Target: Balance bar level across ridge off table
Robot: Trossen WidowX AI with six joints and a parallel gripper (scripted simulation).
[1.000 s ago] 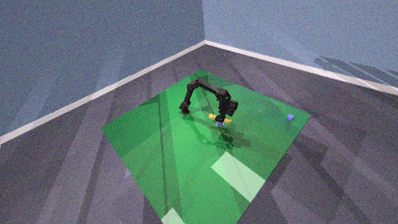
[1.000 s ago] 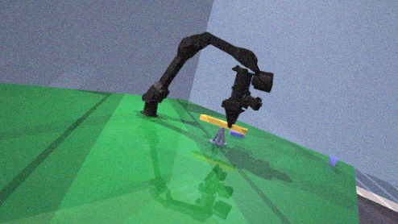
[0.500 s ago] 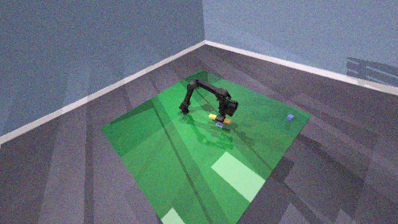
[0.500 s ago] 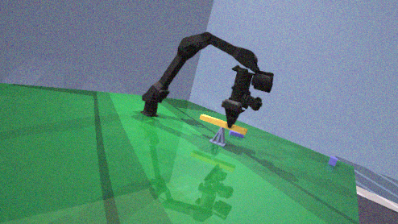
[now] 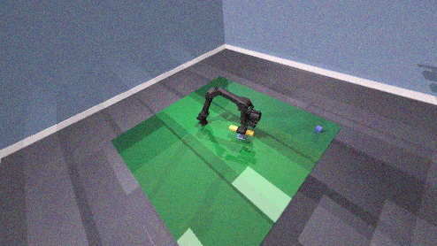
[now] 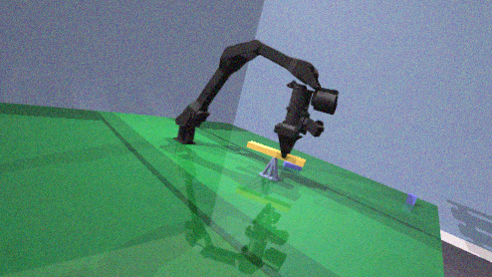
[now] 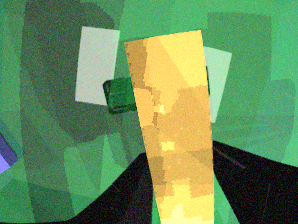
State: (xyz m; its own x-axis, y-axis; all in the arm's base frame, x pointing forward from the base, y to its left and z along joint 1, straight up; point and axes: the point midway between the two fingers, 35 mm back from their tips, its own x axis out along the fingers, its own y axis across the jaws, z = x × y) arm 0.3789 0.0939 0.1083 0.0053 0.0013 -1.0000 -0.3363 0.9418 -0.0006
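Right now the orange bar is 30 mm behind my gripper tip and 10 mm to the right of it. From my gripper tip the other things lie so: violet block: 70 mm behind, 190 mm to the left, 70 mm below; then blue cube: 360 mm ahead, 410 mm to the left, 60 mm below.
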